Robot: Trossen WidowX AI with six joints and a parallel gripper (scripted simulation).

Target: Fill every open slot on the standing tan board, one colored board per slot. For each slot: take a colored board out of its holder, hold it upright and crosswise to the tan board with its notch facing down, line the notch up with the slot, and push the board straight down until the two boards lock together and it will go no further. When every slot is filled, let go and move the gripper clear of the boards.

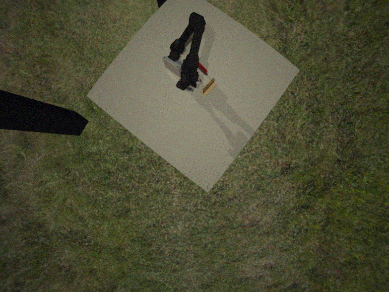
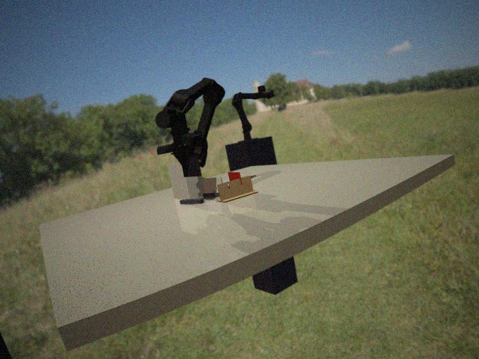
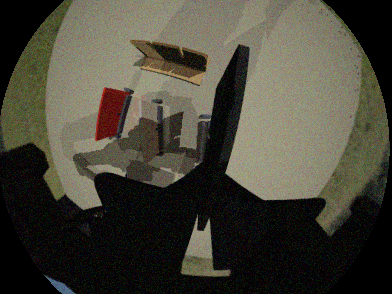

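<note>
My gripper tip is now 13 cm short of the tan board, 10 cm to the right of it and 10 cm above it. Round my gripper tip: dark board 3 cm ahead; red board 19 cm to the left, 9 cm below, 1 cm ahead.
</note>
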